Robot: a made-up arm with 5 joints.
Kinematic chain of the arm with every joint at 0, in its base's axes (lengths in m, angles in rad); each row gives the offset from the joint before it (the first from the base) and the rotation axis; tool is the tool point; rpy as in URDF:
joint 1: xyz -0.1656 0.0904 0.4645 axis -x
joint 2: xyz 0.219 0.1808 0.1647 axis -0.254 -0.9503 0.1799
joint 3: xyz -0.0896 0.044 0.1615 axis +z
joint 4: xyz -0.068 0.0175 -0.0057 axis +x
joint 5: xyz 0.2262 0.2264 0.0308 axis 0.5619 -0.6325 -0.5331
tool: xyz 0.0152 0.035 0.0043 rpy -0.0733 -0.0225 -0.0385
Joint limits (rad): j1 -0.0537..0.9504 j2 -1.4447..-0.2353 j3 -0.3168..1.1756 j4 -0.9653..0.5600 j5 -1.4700..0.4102
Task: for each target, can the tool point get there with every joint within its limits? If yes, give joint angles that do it. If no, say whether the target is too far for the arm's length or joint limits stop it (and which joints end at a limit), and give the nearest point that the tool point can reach.
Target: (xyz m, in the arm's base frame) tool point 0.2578 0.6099 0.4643
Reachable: yes | joints 0.5086 -1.1996 0.1886 -0.2031 -1.2986
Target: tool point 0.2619 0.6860 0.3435
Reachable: yes | joints 0.8622 -1.0420 0.4888 0.0141 -0.3707
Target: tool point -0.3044 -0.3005 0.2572
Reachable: no: joint limits stop it (at a limit: joint 1, joint 2, joint 3, joint 4) | nearest point 0.1006 0.3410 0.2011 | short by 0.761 m
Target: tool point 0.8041 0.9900 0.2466
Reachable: no: too far | nearest point 0.4157 0.6326 0.4031 | short by 0.551 m
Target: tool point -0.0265 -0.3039 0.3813
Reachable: no: joint limits stop it (at a limit: joint 1, joint 2, joint 3, joint 4) | nearest point 0.1151 0.3343 0.1943 | short by 0.680 m
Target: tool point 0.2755 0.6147 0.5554
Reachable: yes | joints 0.4132 -0.6926 -0.0629 0.0398 -0.9094
